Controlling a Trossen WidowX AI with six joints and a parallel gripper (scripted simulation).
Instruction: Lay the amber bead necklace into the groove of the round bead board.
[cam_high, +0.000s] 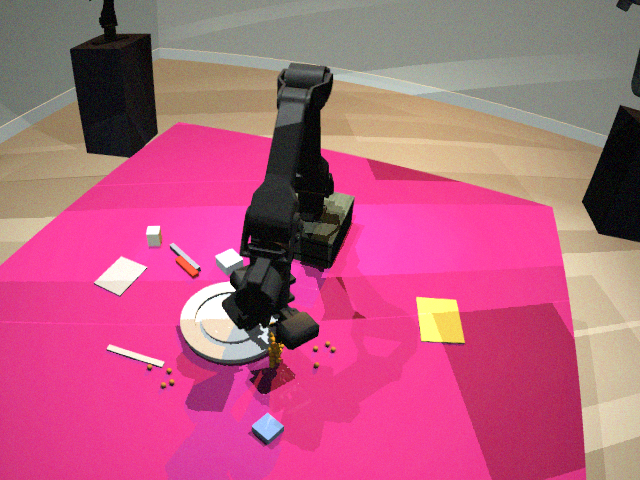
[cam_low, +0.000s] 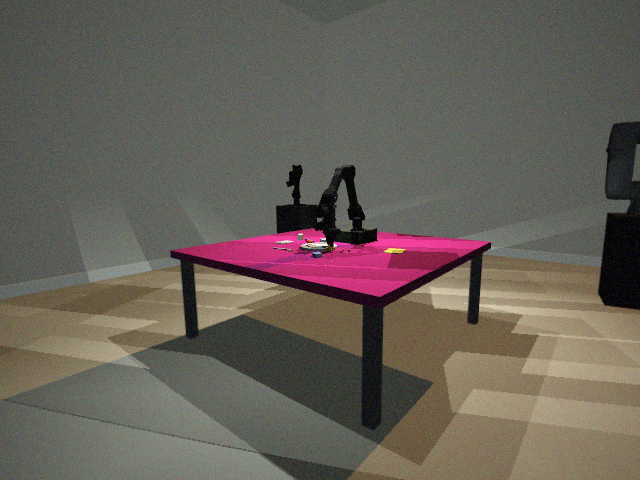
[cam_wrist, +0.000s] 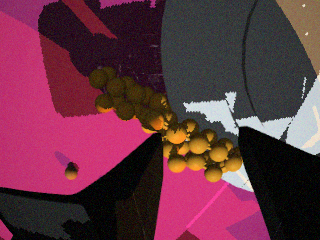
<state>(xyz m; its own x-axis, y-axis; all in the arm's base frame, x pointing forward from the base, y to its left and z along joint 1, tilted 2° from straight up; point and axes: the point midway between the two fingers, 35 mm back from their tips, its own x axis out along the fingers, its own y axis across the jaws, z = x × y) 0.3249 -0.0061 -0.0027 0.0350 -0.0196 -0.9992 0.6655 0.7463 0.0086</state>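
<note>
Right now the round bead board is 3 cm behind my gripper tip, 9 cm to the right of it and 1 cm below it. The rest, counted from my gripper tip: white block: 18 cm behind, 14 cm to the right, 1 cm below; blue block: 18 cm ahead, 4 cm to the left, 1 cm below; white strip: 11 cm ahead, 24 cm to the right, 2 cm below.
</note>
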